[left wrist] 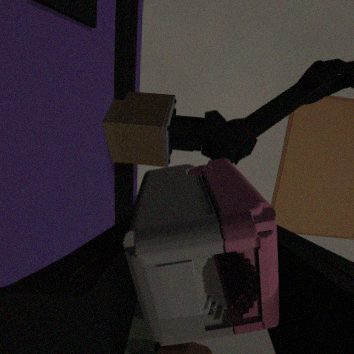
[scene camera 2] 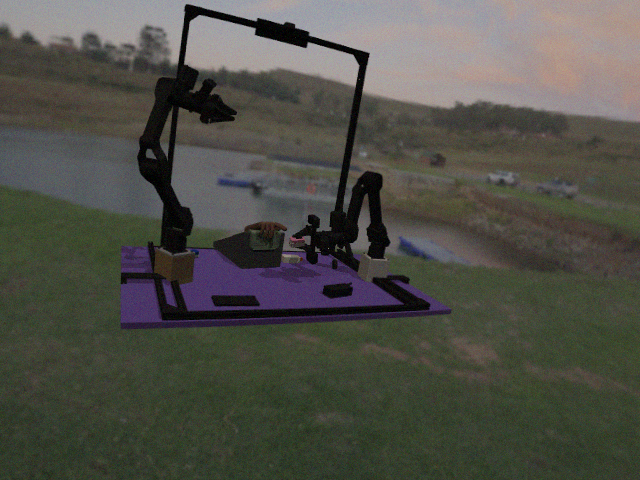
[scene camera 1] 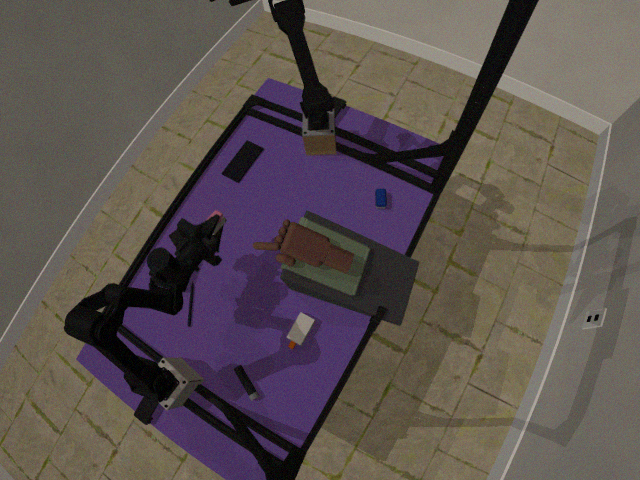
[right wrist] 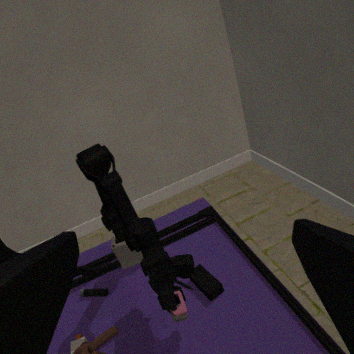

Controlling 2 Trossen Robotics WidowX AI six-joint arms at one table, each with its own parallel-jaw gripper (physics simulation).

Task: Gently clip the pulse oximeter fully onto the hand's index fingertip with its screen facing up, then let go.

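Places are measured from the left arm's base along level axes (x left, y back, z up), in centimetres.
Pixels of known places: left gripper, fingertip midpoint: (left wrist: 194, 223) (scene camera 2: 292, 241) (scene camera 1: 220, 218) (right wrist: 176, 313); right gripper, fingertip midpoint: (scene camera 2: 235, 116) (scene camera 1: 219, 1) (right wrist: 186, 236); left arm's base, origin of the base link: (scene camera 2: 375, 256) (scene camera 1: 164, 383); right arm's base, origin of the base link: (left wrist: 171, 130) (scene camera 2: 175, 250) (scene camera 1: 318, 121).
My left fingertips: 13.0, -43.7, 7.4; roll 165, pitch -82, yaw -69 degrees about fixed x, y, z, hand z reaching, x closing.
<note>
Ahead of a thing's pixels: the offset from my left fingertips to its top centre, as dx, dy, dz. "*": to the spot under its first point.
The pulse oximeter @(+0.6, +1.8, +2.4) (scene camera 1: 216, 214) (scene camera 2: 296, 240) (left wrist: 200, 250) (right wrist: 179, 306) has a pink half and a grey-white half; scene camera 2 shows pink uppermost. I cannot make out its screen. My left gripper (scene camera 1: 217, 227) (scene camera 2: 300, 241) is shut on it and holds it above the table, apart from the hand. The brown hand (scene camera 1: 310, 245) (scene camera 2: 266, 227) rests palm down on a green pad @(* -35.5, -12.1, -7.7) (scene camera 1: 359, 266); its index finger (scene camera 1: 265, 246) (right wrist: 104, 340) sticks out toward picture left in scene camera 1. My right gripper (scene camera 2: 230, 114) (right wrist: 186, 236) is open and empty, high up.
A dark wedge @(* -45.0, -16.0, -13.3) (scene camera 1: 395, 279) carries the pad. A white box with an orange end @(-31.8, +10.8, -15.1) (scene camera 1: 300, 328), a black cylinder @(-28.5, +31.1, -15.2) (scene camera 1: 246, 382), a thin rod @(-0.2, +24.3, -16.9) (scene camera 1: 191, 304), a blue block @(-27.8, -35.4, -14.7) (scene camera 1: 381, 197), a flat black slab @(+18.2, -21.9, -17.1) (scene camera 1: 242, 161) and a black box @(+8.1, +18.8, -14.4) (scene camera 2: 337, 290) lie on the purple table.
</note>
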